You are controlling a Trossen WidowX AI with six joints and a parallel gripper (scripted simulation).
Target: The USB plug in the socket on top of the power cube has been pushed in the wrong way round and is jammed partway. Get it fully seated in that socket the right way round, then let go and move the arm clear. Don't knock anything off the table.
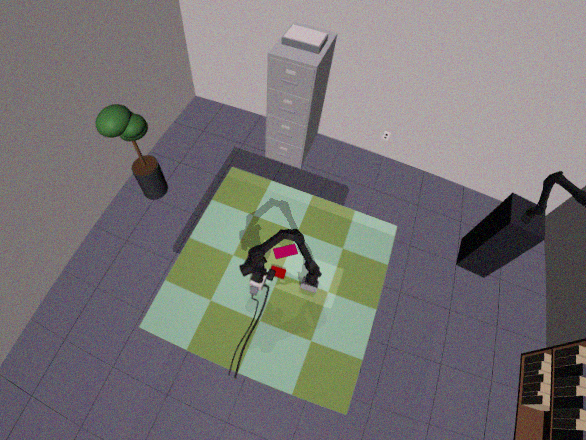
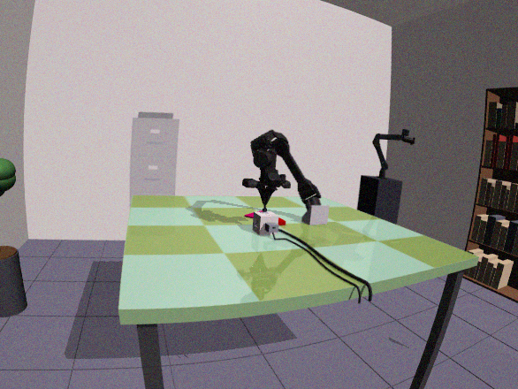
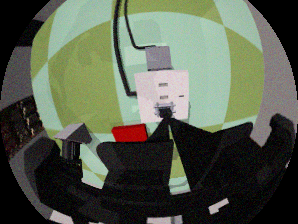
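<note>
Right now my gripper tip is 2 cm above the dark USB plug. Round my gripper tip: magenta block: 6 cm behind, 25 cm to the right, 10 cm below; then red block: 8 cm behind, 10 cm to the right, 10 cm below.
</note>
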